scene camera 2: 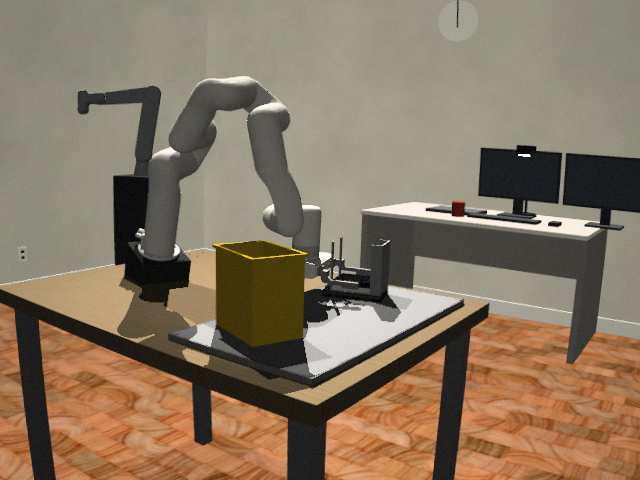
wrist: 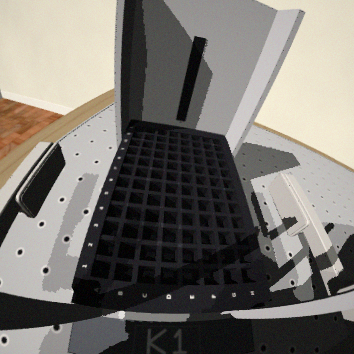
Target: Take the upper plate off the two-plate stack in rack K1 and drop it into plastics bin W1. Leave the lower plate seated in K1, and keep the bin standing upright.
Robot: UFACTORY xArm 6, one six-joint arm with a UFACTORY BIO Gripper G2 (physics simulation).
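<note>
Rack K1 stands on the perforated board, with a tall slotted wall at its far end and two thin posts. The upper plate, black with a grid of square wells, lies flat in it. The lower plate cannot be made out separately. My gripper is open and empty, low at the rack, with one finger on each side of the plate. In the wrist view both pads stand apart from its long sides. Bin W1, yellow and open-topped, stands upright.
The light board lies on the wooden table and bears rack and bin. In the scene view the bin stands left of the rack, nearer the camera. A desk with monitors and a red mug stands behind.
</note>
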